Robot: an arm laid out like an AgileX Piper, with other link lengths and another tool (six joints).
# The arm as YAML. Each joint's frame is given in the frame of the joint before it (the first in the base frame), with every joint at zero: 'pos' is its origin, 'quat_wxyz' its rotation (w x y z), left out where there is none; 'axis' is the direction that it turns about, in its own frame. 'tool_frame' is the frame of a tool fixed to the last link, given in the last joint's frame.
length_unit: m
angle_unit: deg
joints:
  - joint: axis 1
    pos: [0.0, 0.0, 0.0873]
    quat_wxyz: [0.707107, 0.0, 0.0, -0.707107]
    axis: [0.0, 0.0, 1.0]
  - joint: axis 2
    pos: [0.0, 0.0, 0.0]
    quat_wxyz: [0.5, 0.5, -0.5, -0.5]
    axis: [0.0, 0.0, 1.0]
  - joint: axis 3
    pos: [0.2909, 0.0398, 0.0]
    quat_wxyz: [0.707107, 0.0, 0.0, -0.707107]
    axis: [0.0, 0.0, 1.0]
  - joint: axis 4
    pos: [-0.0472, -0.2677, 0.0]
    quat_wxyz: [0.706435, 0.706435, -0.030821, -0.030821]
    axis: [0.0, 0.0, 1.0]
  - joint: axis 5
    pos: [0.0, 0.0, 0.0]
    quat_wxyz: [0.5, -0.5, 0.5, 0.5]
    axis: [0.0, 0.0, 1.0]
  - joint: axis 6
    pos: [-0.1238, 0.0, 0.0]
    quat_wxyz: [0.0, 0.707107, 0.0, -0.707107]
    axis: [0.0, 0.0, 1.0]
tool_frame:
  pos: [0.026, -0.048, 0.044]
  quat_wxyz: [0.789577, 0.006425, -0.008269, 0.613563]
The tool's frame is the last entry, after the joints.
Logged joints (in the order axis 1, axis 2, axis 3, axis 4, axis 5, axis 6), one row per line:
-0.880, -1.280, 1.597, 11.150, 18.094, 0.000
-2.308, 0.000, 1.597, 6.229, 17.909, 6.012
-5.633, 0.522, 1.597, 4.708, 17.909, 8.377
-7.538, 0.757, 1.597, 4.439, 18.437, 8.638
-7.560, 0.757, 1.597, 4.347, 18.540, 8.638
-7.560, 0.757, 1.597, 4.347, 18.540, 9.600
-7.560, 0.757, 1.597, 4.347, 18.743, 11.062
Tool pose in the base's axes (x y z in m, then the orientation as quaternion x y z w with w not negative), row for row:
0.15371, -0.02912, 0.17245, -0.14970, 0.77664, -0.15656, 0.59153
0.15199, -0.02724, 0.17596, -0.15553, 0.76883, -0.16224, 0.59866
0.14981, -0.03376, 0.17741, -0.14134, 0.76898, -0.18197, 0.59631
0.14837, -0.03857, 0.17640, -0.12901, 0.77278, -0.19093, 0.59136
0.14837, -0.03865, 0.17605, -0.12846, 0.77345, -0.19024, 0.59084
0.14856, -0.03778, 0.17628, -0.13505, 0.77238, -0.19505, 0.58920
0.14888, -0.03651, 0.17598, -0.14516, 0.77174, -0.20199, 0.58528
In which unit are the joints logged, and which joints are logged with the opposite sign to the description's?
The joints are logged in degrees. Opposite sign: axis 2, axis 4, axis 6.
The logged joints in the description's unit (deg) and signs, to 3 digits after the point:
-0.880, 1.280, 1.597, -11.150, 18.094, 0.000
-2.308, 0.000, 1.597, -6.229, 17.909, -6.012
-5.633, -0.522, 1.597, -4.708, 17.909, -8.377
-7.538, -0.757, 1.597, -4.439, 18.437, -8.638
-7.560, -0.757, 1.597, -4.347, 18.540, -8.638
-7.560, -0.757, 1.597, -4.347, 18.540, -9.600
-7.560, -0.757, 1.597, -4.347, 18.743, -11.062

